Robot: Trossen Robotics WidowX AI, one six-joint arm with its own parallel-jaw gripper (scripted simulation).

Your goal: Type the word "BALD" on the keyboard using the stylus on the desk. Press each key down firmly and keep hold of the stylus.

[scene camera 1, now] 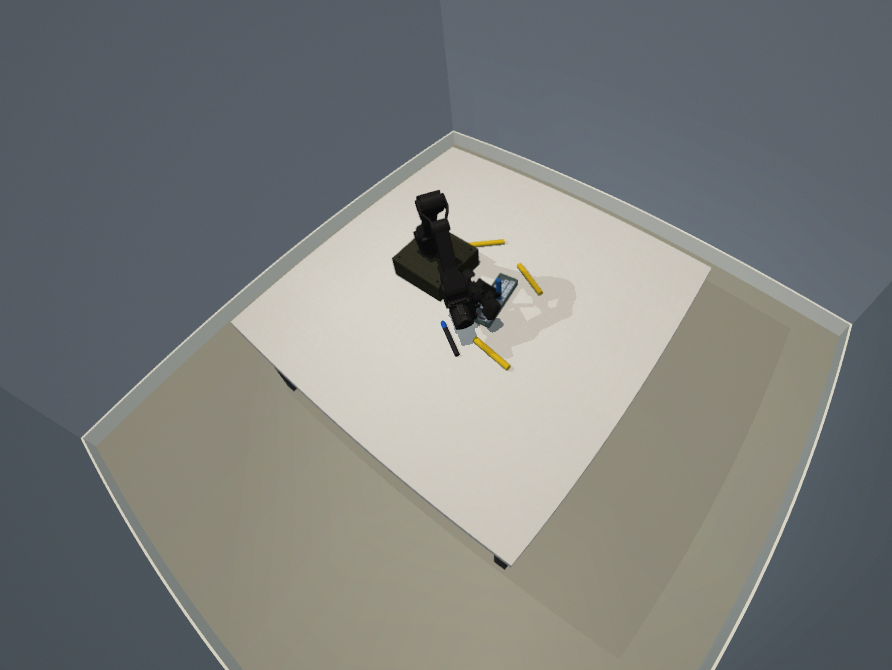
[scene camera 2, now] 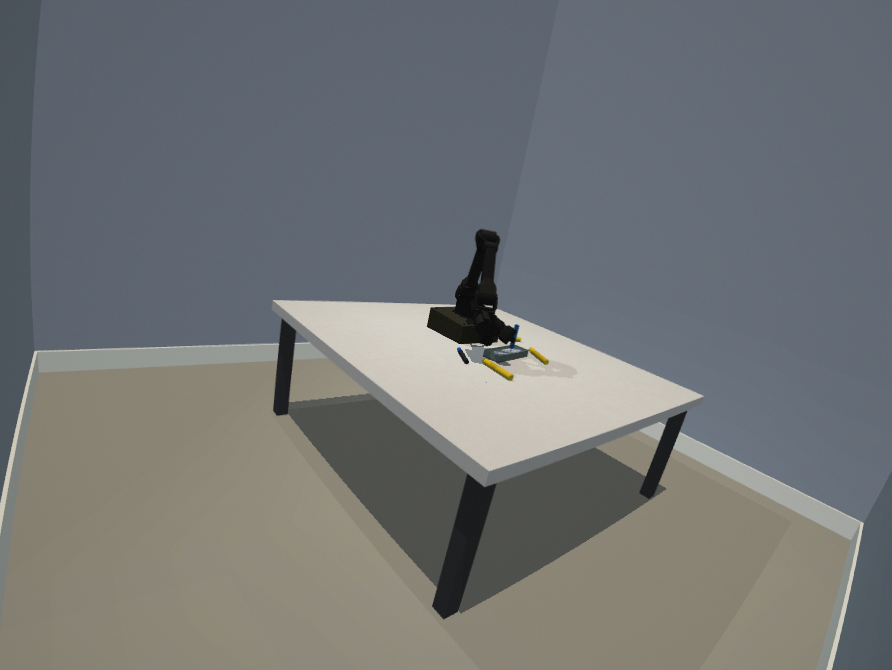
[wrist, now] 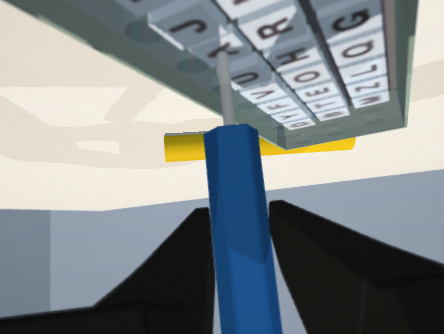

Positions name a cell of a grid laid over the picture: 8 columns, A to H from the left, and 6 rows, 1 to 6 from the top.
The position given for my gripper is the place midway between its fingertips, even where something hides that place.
I see my gripper (scene camera 1: E3) and a blue stylus (wrist: E6).
My gripper also shows in the wrist view (wrist: E4).
